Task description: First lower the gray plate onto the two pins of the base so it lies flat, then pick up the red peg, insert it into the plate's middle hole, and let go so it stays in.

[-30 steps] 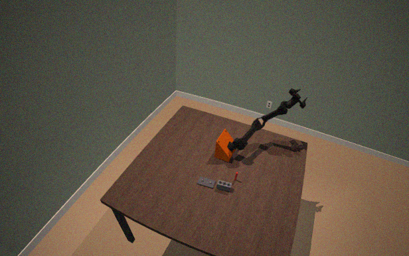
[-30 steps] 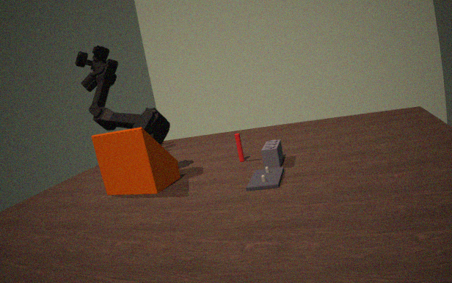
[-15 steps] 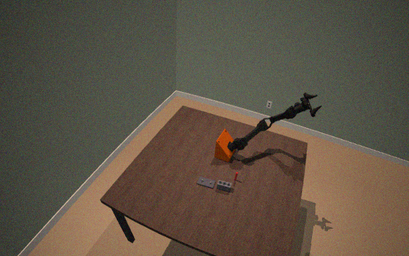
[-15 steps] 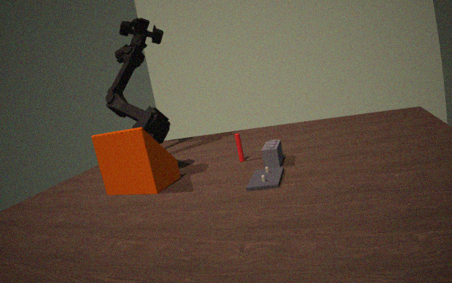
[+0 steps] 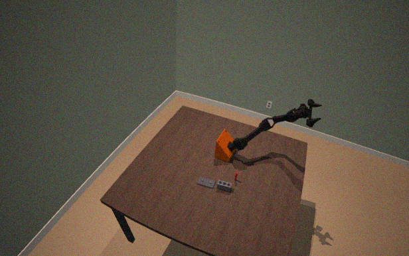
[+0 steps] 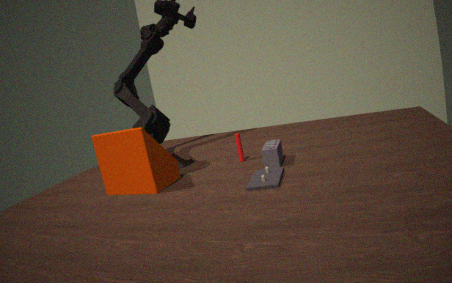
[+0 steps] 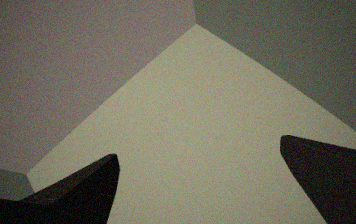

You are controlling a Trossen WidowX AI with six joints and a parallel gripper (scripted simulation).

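Now: the gray plate 550 mm below my gripper tip, 500 mm to the right of it and 360 mm ahead of it. From my gripper tip the other things lie so: red peg 550 mm below, 440 mm to the right, 260 mm ahead.
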